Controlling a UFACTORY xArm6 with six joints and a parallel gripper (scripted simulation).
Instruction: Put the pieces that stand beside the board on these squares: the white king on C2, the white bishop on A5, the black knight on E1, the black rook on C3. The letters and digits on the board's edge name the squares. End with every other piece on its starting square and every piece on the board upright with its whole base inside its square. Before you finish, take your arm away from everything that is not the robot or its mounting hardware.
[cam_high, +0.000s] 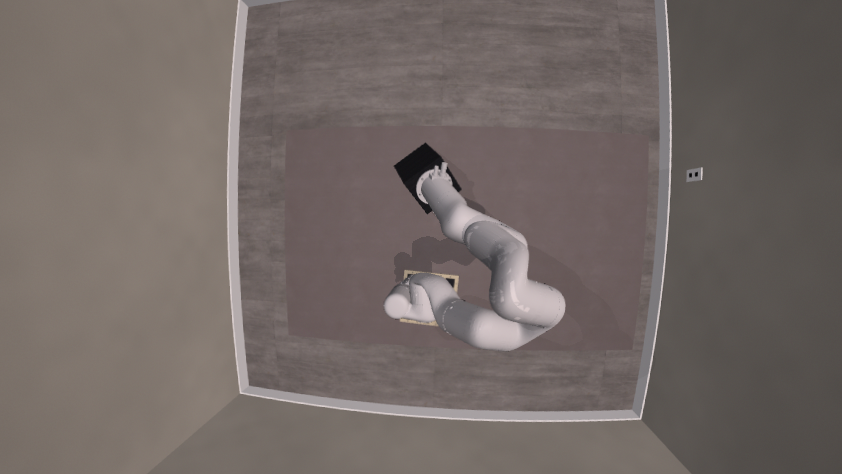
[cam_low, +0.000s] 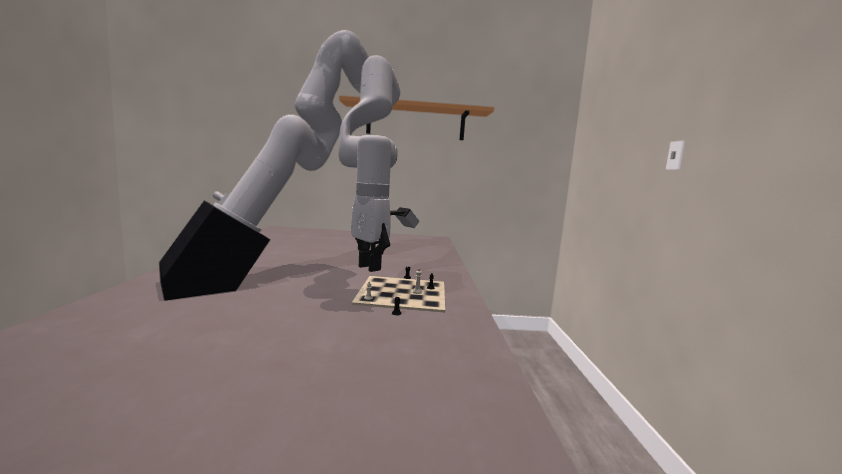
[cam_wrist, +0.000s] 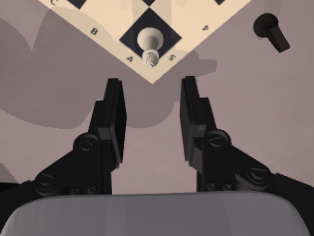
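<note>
Now: hand 80 mm short of the black piece, 50 mm to the left of it and 90 mm above it. The rest, counted from my hand: white king: 110 mm ahead, 90 mm to the left, 60 mm below; chessboard: 70 mm ahead, 80 mm to the left, 100 mm below; white bishop: 70 mm below.
</note>
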